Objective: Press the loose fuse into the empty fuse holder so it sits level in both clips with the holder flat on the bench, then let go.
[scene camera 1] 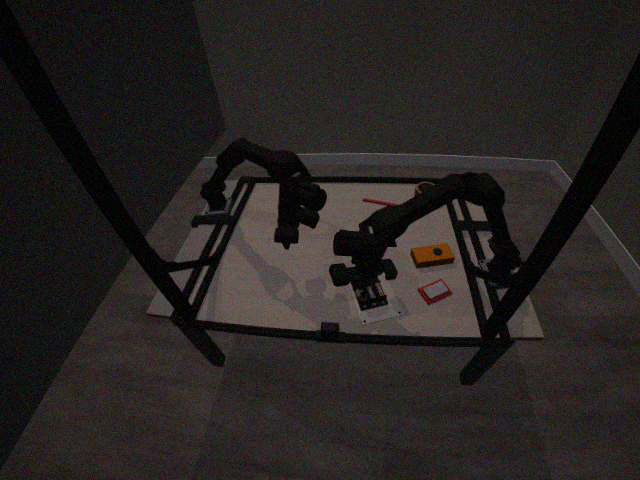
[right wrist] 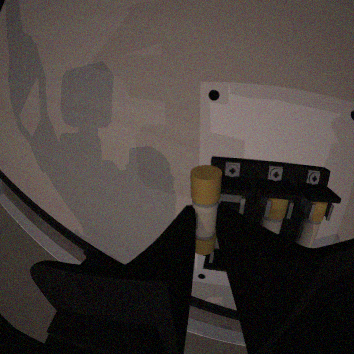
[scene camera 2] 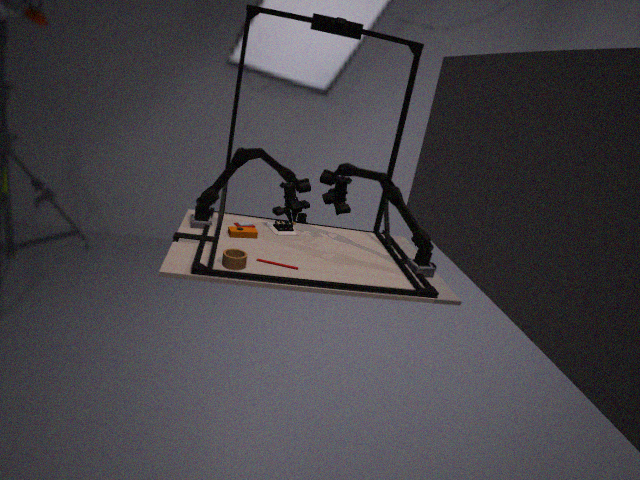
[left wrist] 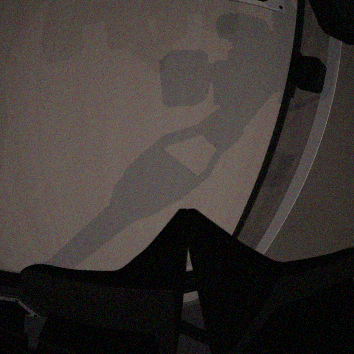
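Pixels of known places: left gripper, fingertip midpoint: [scene camera 1: 286, 248] [scene camera 2: 337, 214] [left wrist: 186, 215]; right gripper, fingertip midpoint: [scene camera 1: 356, 289] [right wrist: 203, 211] [scene camera 2: 292, 223]; left arm's base, origin of the base link: [scene camera 1: 218, 205] [scene camera 2: 421, 263] [left wrist: 13, 306]; right arm's base, origin of the base link: [scene camera 1: 498, 270] [scene camera 2: 201, 218].
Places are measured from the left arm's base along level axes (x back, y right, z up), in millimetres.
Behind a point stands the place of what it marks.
The loose fuse [right wrist: 206, 220] @[x -511, y 453, z -2 mm], with yellow caps and a whitish body, is upright between the fingers of my right gripper [right wrist: 203, 211] @[x -508, y 454, z -11 mm] [scene camera 2: 293, 219] @[x -508, y 454, z -11 mm]. The black fuse holder [right wrist: 295, 172] @[x -560, y 425, z -36 mm] [scene camera 1: 375, 303] @[x -561, y 492, z -34 mm] [scene camera 2: 283, 226] @[x -557, y 446, z -30 mm] is on a white plate [right wrist: 270, 122] @[x -537, y 399, z -46 mm] [scene camera 1: 385, 313] @[x -587, y 522, z -46 mm]. Two fuses [right wrist: 276, 209] @[x -548, y 443, z -15 mm] [right wrist: 317, 212] @[x -575, y 439, z -15 mm] sit in its right-hand bays in the right wrist view. The held fuse is left of the empty clip [right wrist: 232, 199] @[x -524, y 450, z -29 mm] there, apparently above the holder; the lower clip is largely hidden by a finger. My left gripper [left wrist: 186, 215] @[x -316, y 357, z 86 mm] [scene camera 1: 286, 244] @[x -316, y 357, z 86 mm] [scene camera 2: 341, 210] @[x -316, y 357, z 86 mm] is shut and empty, high above the bench.
An orange box [scene camera 1: 433, 255] @[x -778, y 343, z -18 mm] [scene camera 2: 242, 231] @[x -788, y 304, z -18 mm] and a red-edged card [scene camera 1: 434, 290] @[x -747, y 468, z -34 mm] lie beside the plate. A red rod [scene camera 1: 378, 202] @[x -655, y 19, z -42 mm] [scene camera 2: 277, 264] @[x -677, y 19, z -44 mm] and a brown ring [scene camera 2: 234, 259] @[x -866, y -40, z -3 mm] are farther off. A black frame bar [scene camera 1: 268, 331] @[x -246, y 546, z -50 mm] runs along the bench edge near the plate.
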